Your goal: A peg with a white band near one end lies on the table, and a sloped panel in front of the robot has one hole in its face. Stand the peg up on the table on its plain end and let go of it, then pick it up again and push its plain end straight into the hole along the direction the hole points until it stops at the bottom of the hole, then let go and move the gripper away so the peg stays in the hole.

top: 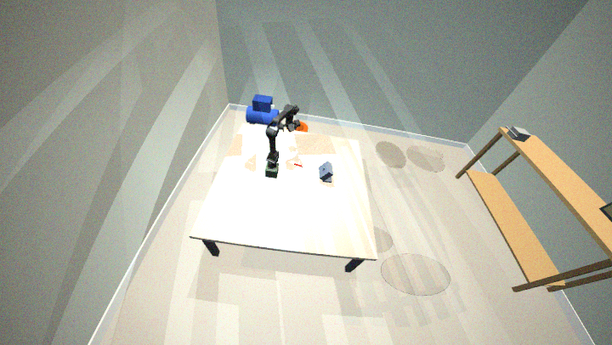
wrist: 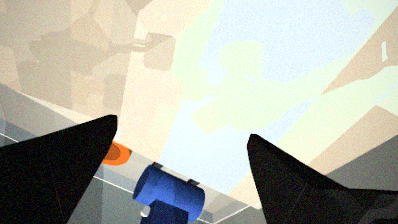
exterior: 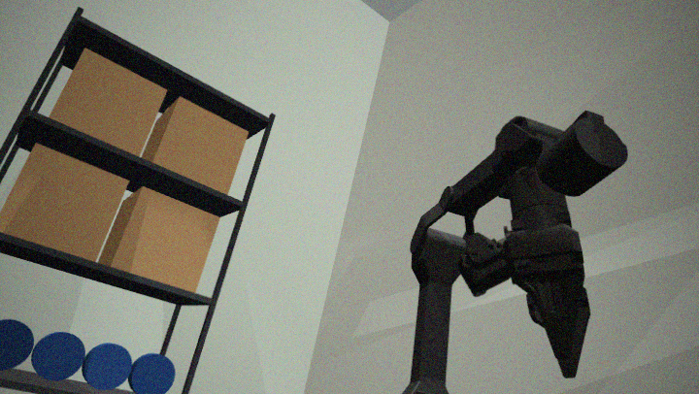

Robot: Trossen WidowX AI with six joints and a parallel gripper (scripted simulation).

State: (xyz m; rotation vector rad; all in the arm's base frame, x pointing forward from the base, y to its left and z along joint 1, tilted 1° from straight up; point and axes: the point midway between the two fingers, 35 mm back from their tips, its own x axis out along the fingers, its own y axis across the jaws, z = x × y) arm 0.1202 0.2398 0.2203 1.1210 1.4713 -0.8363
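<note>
Right now the red peg is 130 mm ahead of my gripper tip, 150 mm to the right of it and 270 mm below it. From my gripper tip the other things lie so: grey sloped panel 340 mm ahead, 260 mm to the right, 200 mm below.
</note>
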